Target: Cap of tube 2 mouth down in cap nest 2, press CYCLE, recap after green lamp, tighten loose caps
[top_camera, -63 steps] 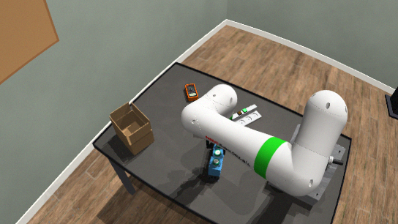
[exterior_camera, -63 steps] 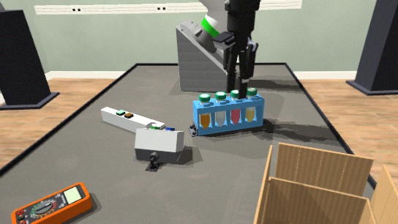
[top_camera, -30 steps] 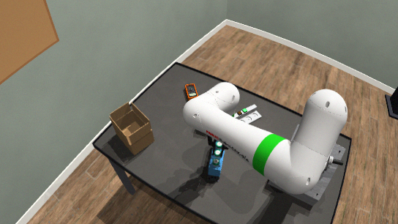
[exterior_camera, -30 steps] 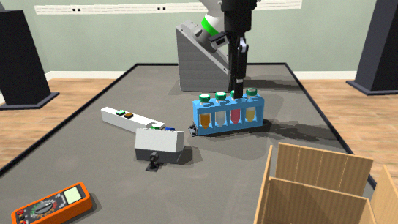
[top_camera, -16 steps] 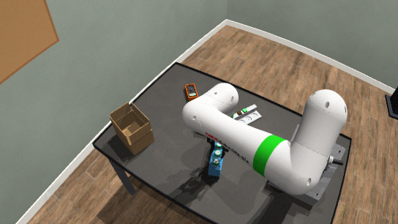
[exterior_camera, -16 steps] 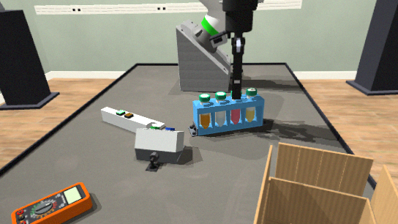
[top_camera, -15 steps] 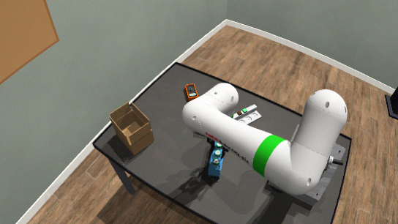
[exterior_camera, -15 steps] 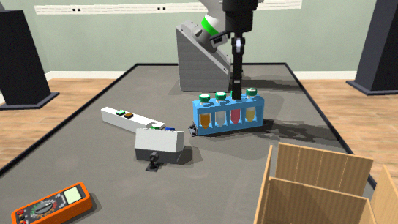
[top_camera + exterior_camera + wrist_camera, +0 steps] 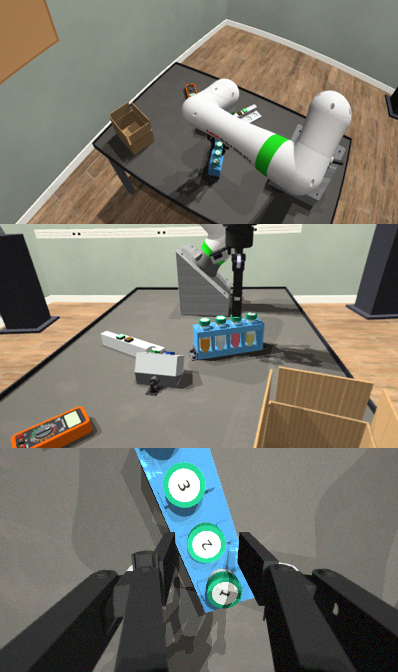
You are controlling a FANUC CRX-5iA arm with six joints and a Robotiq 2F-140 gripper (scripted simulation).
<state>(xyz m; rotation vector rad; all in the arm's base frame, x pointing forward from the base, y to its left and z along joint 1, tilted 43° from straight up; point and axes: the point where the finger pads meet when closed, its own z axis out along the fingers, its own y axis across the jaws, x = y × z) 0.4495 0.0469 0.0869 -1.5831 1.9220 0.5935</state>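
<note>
The cap 2 is 5 cm below my hand. Round my hand: cap 1: 5 cm to the left, 5 cm below, 1 cm behind; then cap 4: 10 cm to the right, 5 cm below, 2 cm ahead; then cap 3: 5 cm to the right, 5 cm below, 1 cm ahead.
</note>
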